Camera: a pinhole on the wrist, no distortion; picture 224 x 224 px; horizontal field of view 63.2 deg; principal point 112.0 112.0 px. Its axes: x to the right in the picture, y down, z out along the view. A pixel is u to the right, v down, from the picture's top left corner.
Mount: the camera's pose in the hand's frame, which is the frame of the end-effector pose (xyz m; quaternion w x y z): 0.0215 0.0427 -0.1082 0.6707 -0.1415 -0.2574 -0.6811
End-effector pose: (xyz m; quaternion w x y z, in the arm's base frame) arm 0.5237 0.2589 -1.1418 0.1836 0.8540 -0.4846 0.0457
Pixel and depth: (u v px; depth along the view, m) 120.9 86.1 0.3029
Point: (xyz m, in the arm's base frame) 0.3109 0.1736 -1.2406
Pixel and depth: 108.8 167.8 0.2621
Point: 0.3828 0.0784 -1.1854
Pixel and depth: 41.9 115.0 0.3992
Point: 0.1697 0.0482 -1.1738
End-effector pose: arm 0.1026 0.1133 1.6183 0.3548 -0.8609 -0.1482 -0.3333
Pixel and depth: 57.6 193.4 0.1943
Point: 0.2766 -0.0005 1.5527
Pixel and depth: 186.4 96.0 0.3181
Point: 0.2114 0.1950 1.4065
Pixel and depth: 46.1 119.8 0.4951
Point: 0.4109 -0.0643 1.2571
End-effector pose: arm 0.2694 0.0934 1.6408 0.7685 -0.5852 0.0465 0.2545
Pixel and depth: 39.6 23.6 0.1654
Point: 0.1231 0.0830 1.5020
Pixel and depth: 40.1 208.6 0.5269
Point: 0.1812 0.5063 1.1892
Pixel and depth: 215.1 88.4 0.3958
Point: 0.0755 0.3772 1.7237
